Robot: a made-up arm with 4 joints.
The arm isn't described. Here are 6 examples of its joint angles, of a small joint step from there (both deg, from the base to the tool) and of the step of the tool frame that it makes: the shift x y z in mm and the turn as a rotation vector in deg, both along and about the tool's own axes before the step.
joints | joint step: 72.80 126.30 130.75 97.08 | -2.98 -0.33 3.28 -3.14
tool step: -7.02 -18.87 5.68 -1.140 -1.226 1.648
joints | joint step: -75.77 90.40 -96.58 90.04 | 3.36 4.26 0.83 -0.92
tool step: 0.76 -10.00 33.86 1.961 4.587 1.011
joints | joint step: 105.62 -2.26 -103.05 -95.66 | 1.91 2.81 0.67 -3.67
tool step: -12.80 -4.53 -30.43 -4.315 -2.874 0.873
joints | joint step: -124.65 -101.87 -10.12 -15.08 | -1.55 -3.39 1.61 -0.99
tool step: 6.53 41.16 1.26 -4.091 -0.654 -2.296
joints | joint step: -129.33 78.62 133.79 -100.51 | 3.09 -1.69 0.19 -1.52
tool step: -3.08 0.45 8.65 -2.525 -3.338 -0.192
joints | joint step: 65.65 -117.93 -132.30 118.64 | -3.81 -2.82 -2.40 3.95
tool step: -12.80 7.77 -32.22 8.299 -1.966 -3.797
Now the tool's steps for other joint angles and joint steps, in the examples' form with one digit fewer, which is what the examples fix.
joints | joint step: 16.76 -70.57 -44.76 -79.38 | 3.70 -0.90 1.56 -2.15
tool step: -6.2 1.9 -15.4 -5.23 -1.93 -0.04
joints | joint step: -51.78 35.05 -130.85 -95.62 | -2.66 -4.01 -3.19 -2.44
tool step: 21.2 -7.5 30.5 -0.80 3.80 1.42
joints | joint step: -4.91 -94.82 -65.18 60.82 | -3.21 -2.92 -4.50 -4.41
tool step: 15.1 48.2 -24.9 -2.58 -0.82 -6.18
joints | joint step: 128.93 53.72 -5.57 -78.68 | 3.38 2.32 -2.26 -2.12
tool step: 13.9 -26.5 9.0 0.51 3.18 3.70
